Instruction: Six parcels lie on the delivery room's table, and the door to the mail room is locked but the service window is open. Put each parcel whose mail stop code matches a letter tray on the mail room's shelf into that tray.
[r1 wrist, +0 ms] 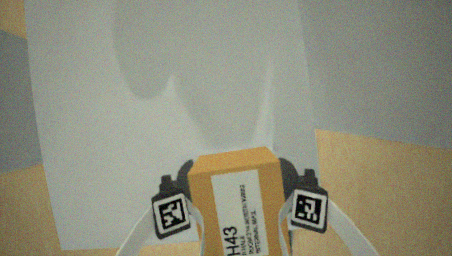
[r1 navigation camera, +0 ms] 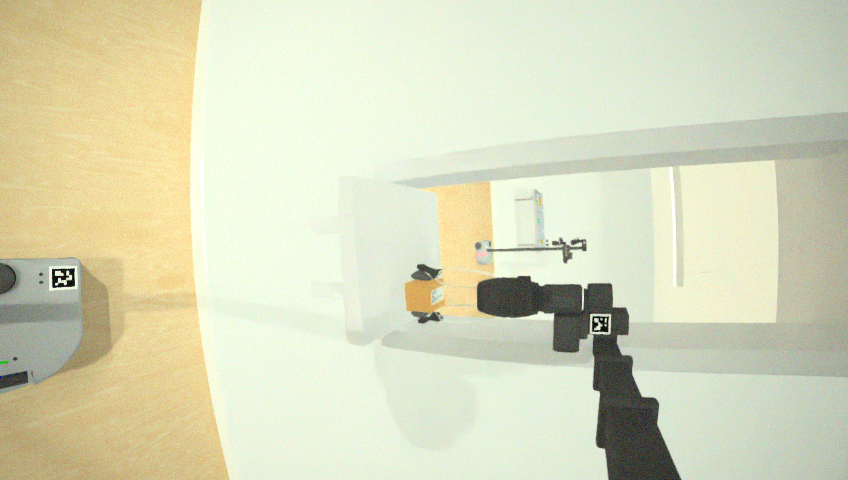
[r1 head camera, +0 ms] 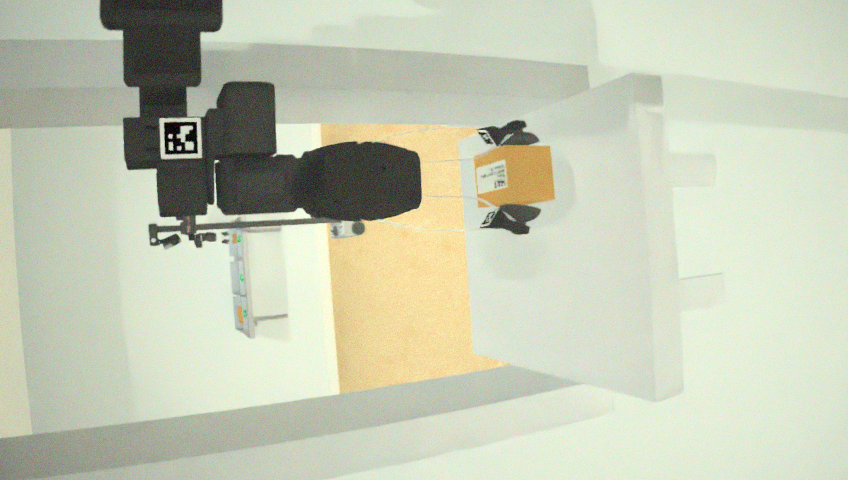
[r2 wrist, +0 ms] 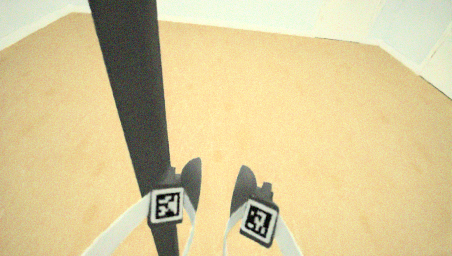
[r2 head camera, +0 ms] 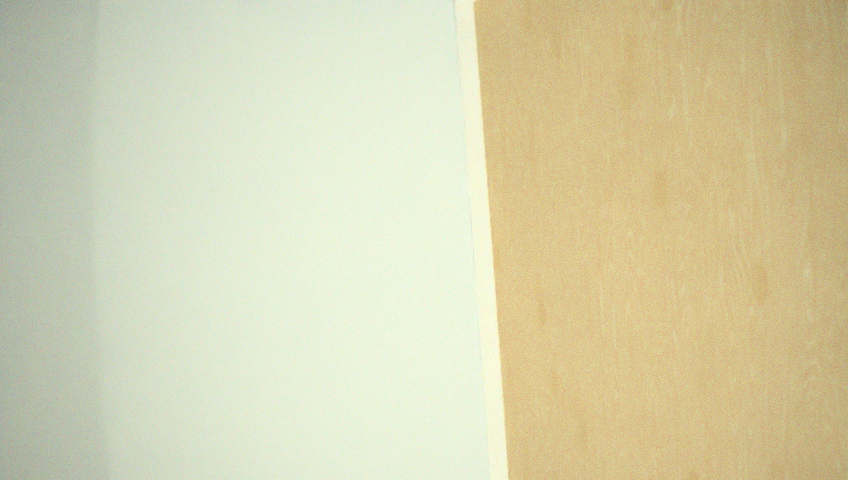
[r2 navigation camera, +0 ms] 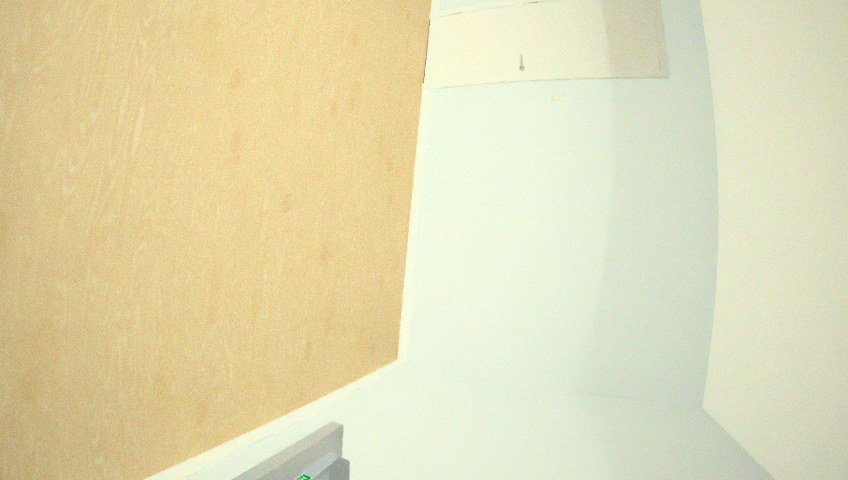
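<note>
My r1 gripper (r1 head camera: 517, 176) (r1 navigation camera: 424, 295) (r1 wrist: 236, 172) is shut on an orange-brown parcel (r1 head camera: 535, 172) (r1 navigation camera: 417, 297) (r1 wrist: 239, 200). Its white label reads H43. The parcel is over the service window's pale sill board (r1 head camera: 565, 309) (r1 navigation camera: 386, 220) (r1 wrist: 90, 150); I cannot tell how high. Through the window, a shelf (r1 head camera: 268, 273) (r1 navigation camera: 526, 220) bears letter trays with green labels too small to read. One orange parcel (r1 head camera: 239, 314) (r1 navigation camera: 539, 201) is in an end tray, and another orange thing shows at the other end. My r2 gripper (r2 wrist: 218, 172) is open, with nothing between its fingers. The delivery table does not show.
Robot r2's base (r1 head camera: 346, 229) (r1 navigation camera: 483, 253) and mast stand beyond the window, beside the shelf. The window frame runs along both sides of r1's arm. Robot r1's base (r1 navigation camera: 41, 321) is near the wall. A door (r2 navigation camera: 476, 53) and part of the shelf edge (r2 navigation camera: 297, 450) show in r2's navigation view.
</note>
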